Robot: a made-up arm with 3 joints. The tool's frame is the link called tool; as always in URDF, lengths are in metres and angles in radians. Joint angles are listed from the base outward. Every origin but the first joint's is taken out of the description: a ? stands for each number. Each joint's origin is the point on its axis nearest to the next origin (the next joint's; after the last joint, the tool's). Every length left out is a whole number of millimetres.
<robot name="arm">
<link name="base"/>
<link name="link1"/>
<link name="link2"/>
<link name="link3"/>
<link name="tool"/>
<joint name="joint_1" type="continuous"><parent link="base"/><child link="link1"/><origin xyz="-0.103 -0.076 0.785" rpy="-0.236 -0.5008 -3.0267"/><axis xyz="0 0 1"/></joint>
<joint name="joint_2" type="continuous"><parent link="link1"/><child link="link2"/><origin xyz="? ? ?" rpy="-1.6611 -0.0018 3.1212"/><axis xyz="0 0 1"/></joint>
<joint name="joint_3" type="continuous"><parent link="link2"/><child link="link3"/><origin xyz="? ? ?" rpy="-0.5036 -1.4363 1.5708"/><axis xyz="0 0 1"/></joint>
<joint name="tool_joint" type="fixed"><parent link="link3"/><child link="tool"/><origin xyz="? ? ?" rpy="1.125 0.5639 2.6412"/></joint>
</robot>
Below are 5 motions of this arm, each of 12 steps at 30 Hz.
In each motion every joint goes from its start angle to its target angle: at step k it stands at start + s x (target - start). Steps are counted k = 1, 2, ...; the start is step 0. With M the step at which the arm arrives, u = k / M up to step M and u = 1 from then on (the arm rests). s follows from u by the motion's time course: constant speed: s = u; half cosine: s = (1 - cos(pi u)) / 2; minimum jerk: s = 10 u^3 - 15 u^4 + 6 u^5.
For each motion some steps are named. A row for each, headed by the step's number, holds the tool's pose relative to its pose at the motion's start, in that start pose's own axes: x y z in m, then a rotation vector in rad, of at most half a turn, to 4 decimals.
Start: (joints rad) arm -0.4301 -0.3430 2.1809
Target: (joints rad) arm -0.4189 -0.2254 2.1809
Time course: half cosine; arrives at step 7
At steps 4, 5, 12:
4: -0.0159 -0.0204 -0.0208 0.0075 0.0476 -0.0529
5: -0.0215 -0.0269 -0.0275 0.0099 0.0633 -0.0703
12: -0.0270 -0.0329 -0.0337 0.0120 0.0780 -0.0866

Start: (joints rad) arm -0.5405 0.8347 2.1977
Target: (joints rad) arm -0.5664 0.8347 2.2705
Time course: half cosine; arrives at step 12
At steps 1, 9, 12:
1: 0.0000 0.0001 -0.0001 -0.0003 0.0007 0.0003
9: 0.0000 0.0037 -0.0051 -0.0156 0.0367 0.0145
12: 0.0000 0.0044 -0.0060 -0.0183 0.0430 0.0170

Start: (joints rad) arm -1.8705 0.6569 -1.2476
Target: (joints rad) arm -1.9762 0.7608 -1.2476
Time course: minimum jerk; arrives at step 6
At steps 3, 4, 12:
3: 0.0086 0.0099 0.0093 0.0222 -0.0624 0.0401
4: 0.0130 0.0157 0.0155 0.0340 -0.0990 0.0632
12: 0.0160 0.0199 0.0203 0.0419 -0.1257 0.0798

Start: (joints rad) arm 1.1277 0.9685 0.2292
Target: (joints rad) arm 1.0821 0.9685 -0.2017
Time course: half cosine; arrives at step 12
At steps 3, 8, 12:
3: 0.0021 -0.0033 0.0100 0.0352 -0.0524 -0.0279
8: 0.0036 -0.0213 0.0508 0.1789 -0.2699 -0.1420
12: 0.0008 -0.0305 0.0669 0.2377 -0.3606 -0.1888

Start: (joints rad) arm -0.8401 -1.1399 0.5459
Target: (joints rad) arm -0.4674 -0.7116 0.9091
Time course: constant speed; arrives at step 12
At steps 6, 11, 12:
6: -0.0755 -0.0675 0.0081 -0.2417 0.1806 -0.1591
11: -0.1559 -0.1128 0.0268 -0.4262 0.3762 -0.2920
12: -0.1735 -0.1202 0.0322 -0.4609 0.4198 -0.3182

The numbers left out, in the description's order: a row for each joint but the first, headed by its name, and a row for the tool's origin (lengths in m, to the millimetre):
joint_2: -0.023 -0.171 0
joint_3: 0.267 0.285 0
tool: -0.165 0.034 0

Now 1 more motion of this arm.
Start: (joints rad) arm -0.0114 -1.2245 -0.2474
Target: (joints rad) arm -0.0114 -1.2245 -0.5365
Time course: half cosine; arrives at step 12
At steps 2, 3, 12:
2: 0.0008 -0.0009 0.0030 0.0104 -0.0148 -0.0071
3: 0.0016 -0.0020 0.0066 0.0226 -0.0323 -0.0154
12: 0.0062 -0.0171 0.0450 0.1545 -0.2205 -0.1054

